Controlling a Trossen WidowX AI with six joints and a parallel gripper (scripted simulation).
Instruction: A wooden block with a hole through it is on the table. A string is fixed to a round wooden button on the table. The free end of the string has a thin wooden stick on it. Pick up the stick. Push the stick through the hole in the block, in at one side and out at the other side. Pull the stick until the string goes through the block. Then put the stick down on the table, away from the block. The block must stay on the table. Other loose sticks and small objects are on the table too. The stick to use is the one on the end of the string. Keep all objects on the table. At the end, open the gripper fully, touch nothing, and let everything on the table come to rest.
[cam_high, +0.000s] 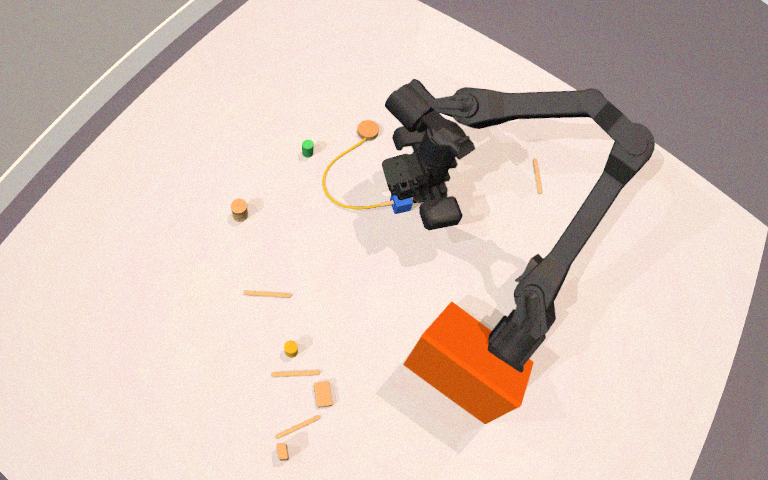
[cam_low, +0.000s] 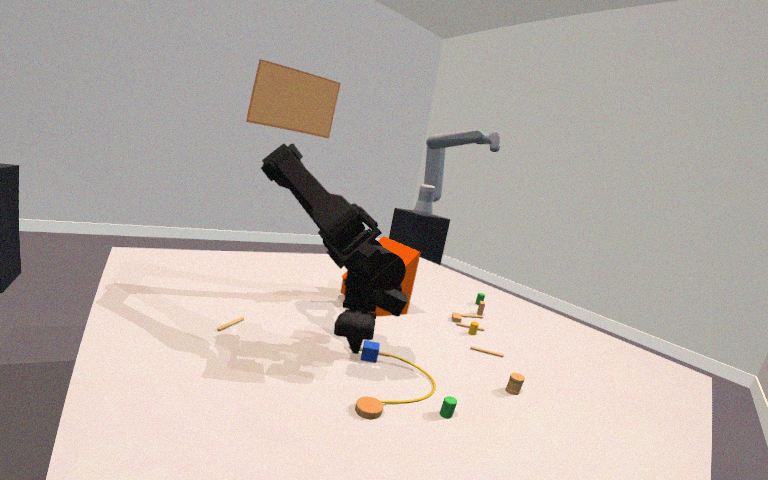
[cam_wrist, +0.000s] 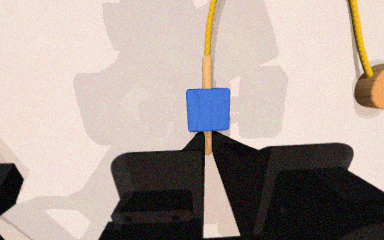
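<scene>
The blue block is 20 mm ahead of my gripper tip, 20 mm to the left of it and 10 mm above it. From my gripper tip the other things lie so: round wooden button 150 mm ahead, 80 mm to the right; then thin wooden stick 30 mm ahead, 30 mm to the left, 10 mm above; then green cylinder 210 mm ahead, 30 mm to the left, 10 mm above.
</scene>
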